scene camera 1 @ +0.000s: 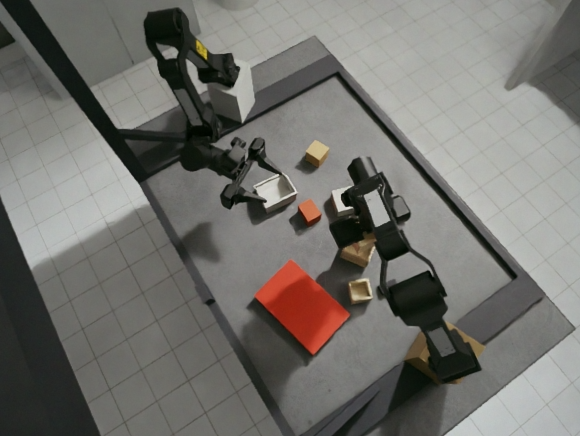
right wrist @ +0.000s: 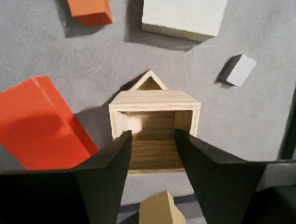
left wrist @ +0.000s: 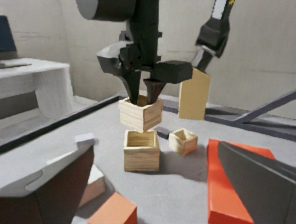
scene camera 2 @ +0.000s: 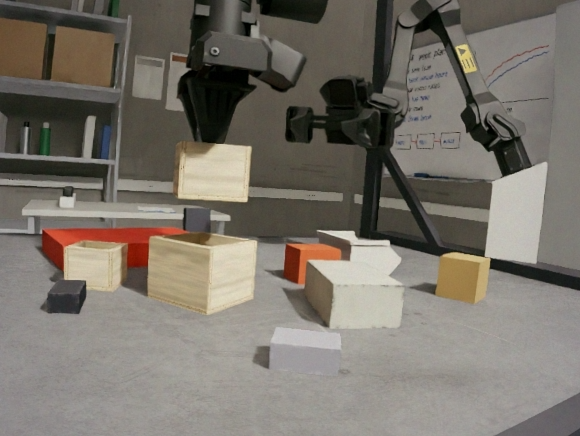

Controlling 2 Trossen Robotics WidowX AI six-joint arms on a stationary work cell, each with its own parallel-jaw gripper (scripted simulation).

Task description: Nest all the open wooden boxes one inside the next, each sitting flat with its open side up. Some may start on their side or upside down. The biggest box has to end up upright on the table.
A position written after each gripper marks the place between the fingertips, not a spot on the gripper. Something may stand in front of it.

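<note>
A flat red slab is visible at [scene camera 1: 302, 306] and again at [scene camera 2: 53, 240]; a large wooden box [scene camera 2: 203, 272] appears in the left wrist view as well, the box being at [left wrist: 141, 150] there. Scene camera 2 also shows a small grey block [scene camera 2: 303, 351], a white block [scene camera 2: 346, 294], an orange cube [scene camera 2: 296, 255] and a tan cube [scene camera 2: 462, 277]. The tan cube is out of frame in the left wrist view, and it is out of frame in the right wrist view. The right gripper [scene camera 1: 364, 233] is visible, as is the left gripper [scene camera 2: 315, 124] [scene camera 1: 274, 187] [left wrist: 156, 149].
</note>
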